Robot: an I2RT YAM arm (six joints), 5 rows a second.
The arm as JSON. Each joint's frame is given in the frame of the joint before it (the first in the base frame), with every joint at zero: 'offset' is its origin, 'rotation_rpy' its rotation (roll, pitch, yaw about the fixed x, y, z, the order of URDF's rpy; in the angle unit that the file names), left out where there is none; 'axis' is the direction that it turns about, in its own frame. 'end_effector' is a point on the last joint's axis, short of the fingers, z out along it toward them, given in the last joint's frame.
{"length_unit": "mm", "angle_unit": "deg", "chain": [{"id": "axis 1", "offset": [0.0, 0.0, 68.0], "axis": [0.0, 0.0, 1.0]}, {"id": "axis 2", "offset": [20.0, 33.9, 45.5], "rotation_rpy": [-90.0, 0.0, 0.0], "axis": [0.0, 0.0, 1.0]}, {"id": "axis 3", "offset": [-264.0, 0.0, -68.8], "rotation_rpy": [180.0, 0.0, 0.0], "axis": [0.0, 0.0, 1.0]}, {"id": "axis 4", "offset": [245.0, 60.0, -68.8], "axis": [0.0, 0.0, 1.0]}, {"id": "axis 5", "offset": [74.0, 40.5, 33.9], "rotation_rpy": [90.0, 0.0, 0.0], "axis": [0.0, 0.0, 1.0]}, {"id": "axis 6", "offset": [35.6, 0.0, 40.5], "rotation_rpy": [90.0, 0.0, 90.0], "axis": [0.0, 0.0, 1.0]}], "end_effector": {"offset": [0.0, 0.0, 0.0], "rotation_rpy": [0.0, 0.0, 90.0]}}
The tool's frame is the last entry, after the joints.
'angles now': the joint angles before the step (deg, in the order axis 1, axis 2, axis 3, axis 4, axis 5, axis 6). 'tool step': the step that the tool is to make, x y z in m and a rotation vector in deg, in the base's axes. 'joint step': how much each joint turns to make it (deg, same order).
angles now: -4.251 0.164 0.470 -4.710 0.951 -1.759
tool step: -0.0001 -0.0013 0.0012 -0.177 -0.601 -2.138
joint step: 0.020 -0.028 0.009 0.575 2.162 0.023
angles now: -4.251 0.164 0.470 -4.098 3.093 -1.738
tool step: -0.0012 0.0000 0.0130 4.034 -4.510 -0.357
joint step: 0.037 0.000 1.278 2.678 0.256 4.372
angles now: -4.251 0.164 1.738 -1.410 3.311 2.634
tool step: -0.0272 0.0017 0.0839 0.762 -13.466 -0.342
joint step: 0.022 0.080 14.482 -1.135 0.568 1.700
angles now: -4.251 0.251 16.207 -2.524 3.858 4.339
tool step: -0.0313 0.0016 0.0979 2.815 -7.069 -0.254
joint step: 0.067 9.263 21.430 -5.566 1.265 3.101
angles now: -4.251 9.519 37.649 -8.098 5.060 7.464
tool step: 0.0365 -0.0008 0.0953 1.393 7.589 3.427
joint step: 0.011 23.821 26.345 -10.305 -3.049 1.746
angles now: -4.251 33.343 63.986 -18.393 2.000 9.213
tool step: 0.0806 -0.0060 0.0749 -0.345 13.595 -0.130
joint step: -0.004 27.884 32.599 -18.200 -0.004 -1.356
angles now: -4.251 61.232 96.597 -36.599 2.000 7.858
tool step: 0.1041 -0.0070 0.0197 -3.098 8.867 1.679
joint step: -0.019 25.160 26.517 -9.883 -1.330 -3.891
